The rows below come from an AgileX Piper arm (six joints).
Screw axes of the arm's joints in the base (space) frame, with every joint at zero. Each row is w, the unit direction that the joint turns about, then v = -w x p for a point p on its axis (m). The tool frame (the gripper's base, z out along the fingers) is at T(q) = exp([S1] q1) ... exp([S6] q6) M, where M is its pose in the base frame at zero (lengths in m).
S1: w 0 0 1 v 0 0 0
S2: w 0 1 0 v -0.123 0 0
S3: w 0 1 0 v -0.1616 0 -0.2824
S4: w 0.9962 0 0.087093 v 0 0.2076 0
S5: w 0 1 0 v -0.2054 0 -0.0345
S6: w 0.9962 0 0.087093 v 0 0.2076 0
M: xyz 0.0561 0 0.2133 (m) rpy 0 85 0 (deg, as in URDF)
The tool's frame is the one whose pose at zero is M.
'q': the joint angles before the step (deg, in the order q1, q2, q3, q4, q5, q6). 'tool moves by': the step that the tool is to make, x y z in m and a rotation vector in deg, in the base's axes. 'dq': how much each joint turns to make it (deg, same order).
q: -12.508 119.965 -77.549 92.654 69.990 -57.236
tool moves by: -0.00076 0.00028 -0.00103 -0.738 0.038 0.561
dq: 0.008 0.000 0.001 -0.870 0.001 -0.131
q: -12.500 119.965 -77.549 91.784 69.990 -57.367
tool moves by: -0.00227 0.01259 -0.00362 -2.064 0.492 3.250
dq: 1.647 0.063 0.002 -2.658 -0.017 -0.001
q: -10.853 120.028 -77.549 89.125 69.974 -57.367
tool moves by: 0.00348 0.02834 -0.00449 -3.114 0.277 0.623
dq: 4.361 0.001 -0.001 -0.155 -4.867 -0.125
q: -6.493 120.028 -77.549 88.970 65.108 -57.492
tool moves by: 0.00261 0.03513 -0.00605 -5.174 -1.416 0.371
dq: 5.544 0.000 0.000 -0.001 -7.219 -1.843
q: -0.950 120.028 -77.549 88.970 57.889 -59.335
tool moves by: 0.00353 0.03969 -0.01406 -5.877 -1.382 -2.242
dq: 6.608 1.101 0.000 2.528 -10.616 -2.869
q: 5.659 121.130 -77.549 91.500 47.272 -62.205
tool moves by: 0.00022 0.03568 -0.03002 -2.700 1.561 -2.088
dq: 5.696 3.742 0.002 5.675 -7.351 -3.414
